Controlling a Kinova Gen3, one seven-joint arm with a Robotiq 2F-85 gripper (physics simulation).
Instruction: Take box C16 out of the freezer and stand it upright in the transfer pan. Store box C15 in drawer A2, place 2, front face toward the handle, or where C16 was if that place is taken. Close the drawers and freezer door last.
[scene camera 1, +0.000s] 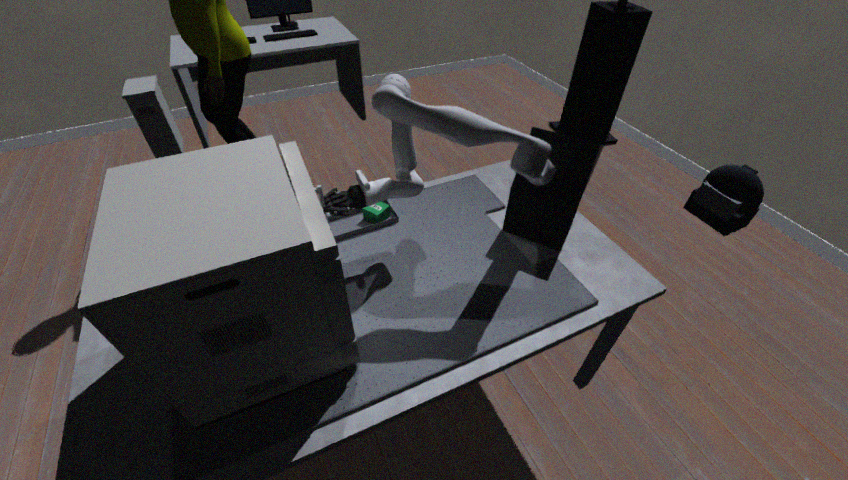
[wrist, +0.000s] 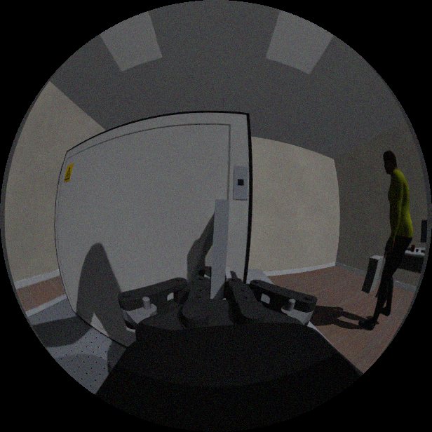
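Observation:
The freezer (scene camera 1: 196, 208) stands at the left of the table. Its white door (scene camera 1: 306, 199) (wrist: 145, 200) looks shut or nearly shut, and the drawers inside are hidden. My gripper (scene camera 1: 327, 202) (wrist: 215, 273) is at the door front, shut on the upright door handle (wrist: 219, 240), a pale vertical bar. A green box (scene camera 1: 376, 212) with a white label lies in the transfer pan (scene camera 1: 367, 230), just beside the gripper in the scene view; its label is too small to read. A second box does not show in either view.
The dark robot column (scene camera 1: 586, 118) stands on the table's right part. A person in a yellow-green top (scene camera 1: 229, 35) (wrist: 400, 200) stands behind the table, near a desk (scene camera 1: 333, 35) and a pale pedestal (scene camera 1: 148, 110) (wrist: 372, 274). A dark helmet-like object (scene camera 1: 728, 196) is at the right.

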